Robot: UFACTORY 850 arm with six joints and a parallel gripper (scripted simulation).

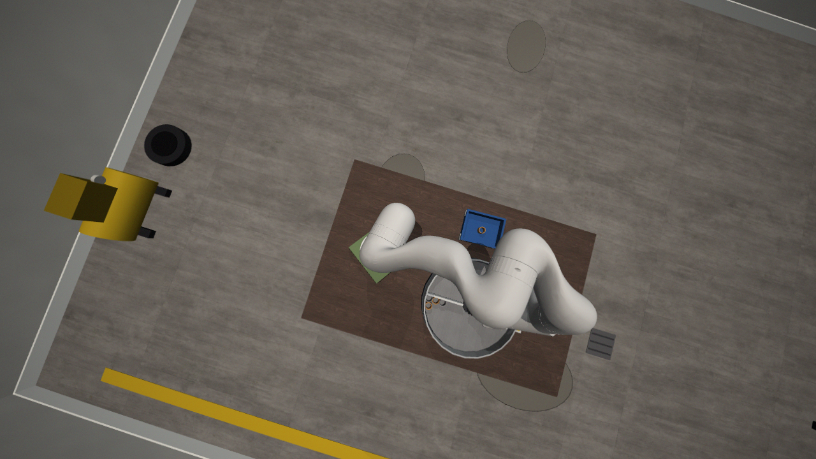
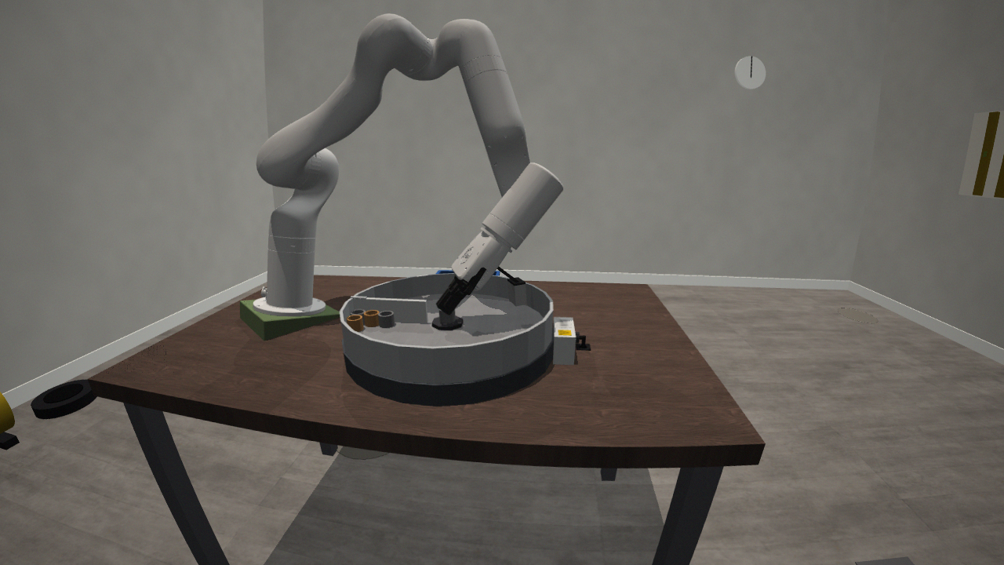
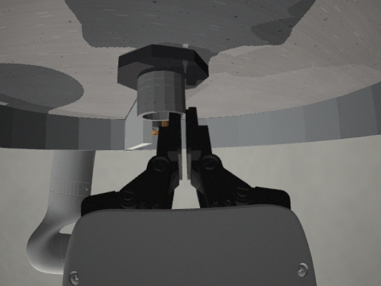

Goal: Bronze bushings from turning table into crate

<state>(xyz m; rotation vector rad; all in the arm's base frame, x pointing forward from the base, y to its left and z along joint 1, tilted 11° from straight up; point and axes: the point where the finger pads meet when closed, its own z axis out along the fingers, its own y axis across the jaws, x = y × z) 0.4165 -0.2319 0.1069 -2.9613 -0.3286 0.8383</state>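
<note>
Right now the grey turning table is 1 cm to the left of my hand and 5 cm below it. From my hand the other things lie so: blue crate (3 cm ahead, 37 cm to the left, 8 cm below).
</note>
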